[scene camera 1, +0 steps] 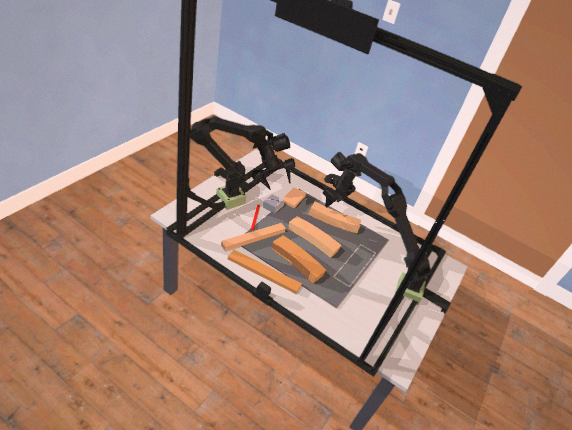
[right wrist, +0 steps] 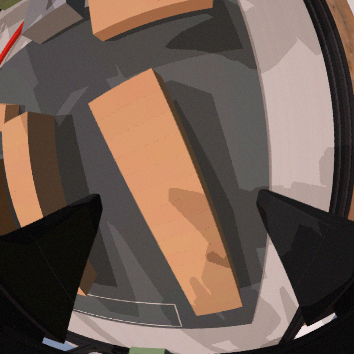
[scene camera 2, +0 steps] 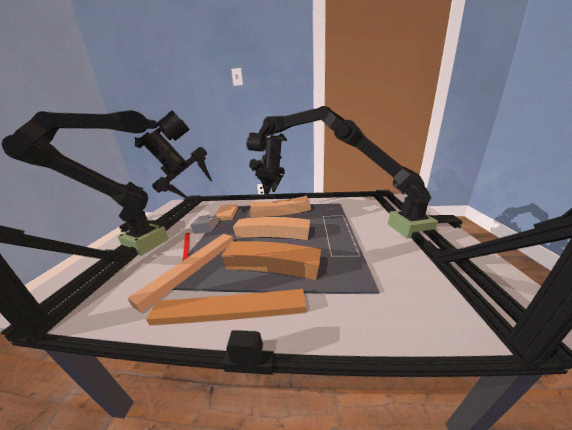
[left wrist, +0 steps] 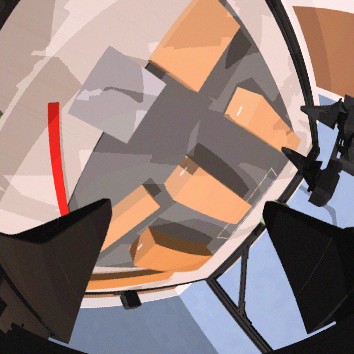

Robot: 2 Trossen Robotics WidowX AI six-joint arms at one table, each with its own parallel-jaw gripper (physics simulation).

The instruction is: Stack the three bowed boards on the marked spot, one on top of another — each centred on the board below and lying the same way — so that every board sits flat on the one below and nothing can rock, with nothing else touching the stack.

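Seen in the pictures: left gripper, between the fingertips: (scene camera 1: 280, 186) (scene camera 2: 200, 190) (left wrist: 189, 208); right gripper, between the fingertips: (scene camera 1: 331, 204) (right wrist: 180, 199) (scene camera 2: 270, 193) (left wrist: 291, 126); left arm's base, origin of its link: (scene camera 1: 231, 191) (scene camera 2: 141, 231); right arm's base, origin of its link: (scene camera 1: 412, 284) (scene camera 2: 413, 215).
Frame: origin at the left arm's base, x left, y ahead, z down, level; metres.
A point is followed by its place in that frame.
Observation:
Three bowed boards lie apart on the dark mat. The back board (scene camera 1: 335, 218) @(x 0.336, y 0.351, z 0.001 m) (scene camera 2: 280, 207) @(x 0.329, y 0.347, z 0.010 m) (left wrist: 262, 120) @(x 0.309, y 0.271, z -0.003 m) (right wrist: 160, 185) @(x 0.330, y 0.304, z 0.000 m) looks dipped in its middle. The middle board (scene camera 1: 314, 237) @(x 0.165, y 0.406, z -0.003 m) (scene camera 2: 271, 229) @(x 0.161, y 0.396, z 0.009 m) (left wrist: 207, 194) @(x 0.170, y 0.316, z -0.003 m) and the front board (scene camera 1: 298, 259) @(x 0.023, y 0.477, z -0.008 m) (scene camera 2: 272, 258) @(x 0.016, y 0.475, z -0.006 m) (left wrist: 167, 254) @(x 0.047, y 0.379, z -0.006 m) look arched upward. The marked spot (scene camera 1: 361, 245) @(x 0.369, y 0.510, z 0.044 m) (scene camera 2: 346, 256) @(x 0.147, y 0.625, z 0.044 m) (left wrist: 272, 169) @(x 0.377, y 0.520, z 0.044 m) is a thin pale rectangle at the mat's right, with no board on it. My left gripper (scene camera 1: 279, 185) @(x 0.138, y 0.161, z -0.106 m) (scene camera 2: 199, 188) @(x 0.138, y 0.161, z -0.106 m) is open, above the table's back left. My right gripper (scene camera 2: 268, 192) @(x 0.347, y 0.296, z -0.035 m) (right wrist: 180, 199) @(x 0.347, y 0.296, z -0.035 m) is open above the back board, empty.
A grey block (scene camera 1: 273, 202) @(x 0.143, y 0.134, z 0.009 m) (scene camera 2: 204, 225) @(x 0.126, y 0.152, z 0.017 m) and a short orange block (scene camera 1: 294, 197) @(x 0.269, y 0.133, z 0.024 m) (scene camera 2: 227, 212) @(x 0.253, y 0.149, z 0.024 m) sit at the back left. A red stick (scene camera 1: 255, 217) @(x 0.035, y 0.156, z 0.041 m) (scene camera 2: 186, 246) @(x 0.030, y 0.163, z 0.040 m) lies left. Two straight boards, one slanting (scene camera 1: 253, 237) @(x -0.055, y 0.273, z 0.020 m) (scene camera 2: 182, 272) @(x -0.077, y 0.275, z 0.022 m) and one frontmost (scene camera 1: 265, 271) @(x -0.106, y 0.441, z 0.032 m) (scene camera 2: 227, 306) @(x -0.110, y 0.436, z 0.032 m), lie in front.

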